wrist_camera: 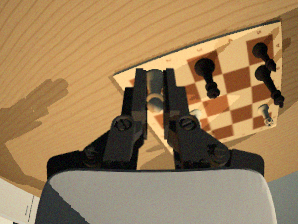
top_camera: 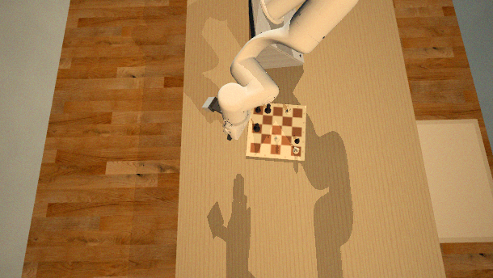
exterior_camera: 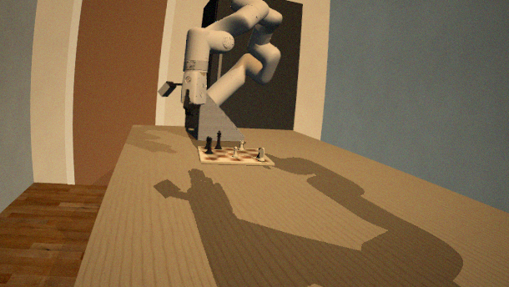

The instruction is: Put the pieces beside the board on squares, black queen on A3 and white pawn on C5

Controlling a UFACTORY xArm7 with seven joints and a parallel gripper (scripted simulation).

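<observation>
Now: hand 40 mm past the chessboard, 140 mm to the right of it and 110 mm above it. From my hand the other things lie so: black pawn: 220 mm to the left, 90 mm below.
</observation>
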